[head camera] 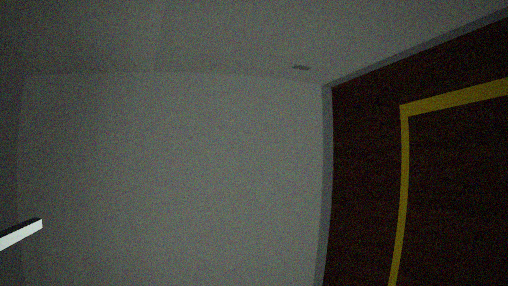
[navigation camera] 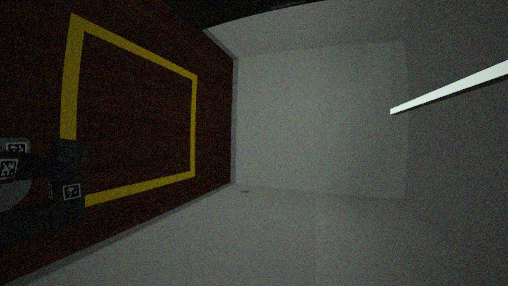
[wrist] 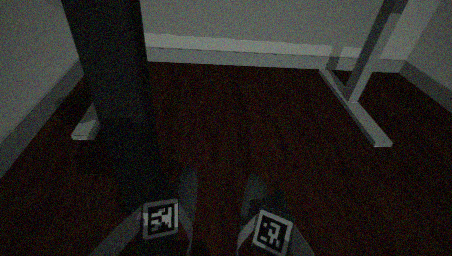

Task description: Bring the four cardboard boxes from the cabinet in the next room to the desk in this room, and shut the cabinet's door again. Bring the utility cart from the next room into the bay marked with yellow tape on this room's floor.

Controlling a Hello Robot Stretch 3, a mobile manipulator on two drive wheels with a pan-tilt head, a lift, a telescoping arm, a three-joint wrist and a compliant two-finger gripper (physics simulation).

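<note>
The bay's yellow tape [head camera: 404, 165] [navigation camera: 194, 125] lies on the dark red-brown floor, at the right of the sideways head view and the left of the sideways navigation view. Part of the robot's body hides a corner of it in the navigation view. In the wrist view, my gripper [wrist: 221, 188] is open, with floor showing between its fingers. It is above the floor, in front of the desk's pale legs [wrist: 367, 122], whose feet stand at left and right. The desk's top does not show. The four cardboard boxes, cabinet, its door and utility cart do not show in these views.
Pale walls [head camera: 175, 160] [navigation camera: 315, 120] with a grey baseboard [head camera: 327, 150] [navigation camera: 233, 120] [wrist: 230, 57] bound the floor. A bright white bar [head camera: 22, 234] [navigation camera: 450, 89] shows high up. A dark upright column [wrist: 112, 65] stands left of the gripper in the wrist view.
</note>
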